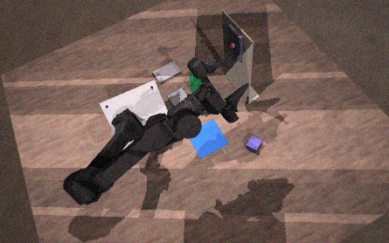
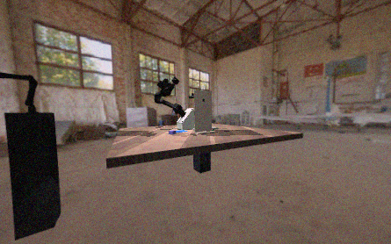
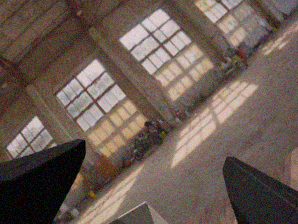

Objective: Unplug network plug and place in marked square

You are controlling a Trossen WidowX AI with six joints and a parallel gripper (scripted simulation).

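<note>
Now: gripper tip 190 mm to the right of the plug, 150 mm above it and 120 mm short of it. Round my gripper tip: blue marked square 420 mm below, 90 mm behind, 80 mm to the left; then grey panel 260 mm below, 190 mm to the left, 140 mm ahead.
</note>
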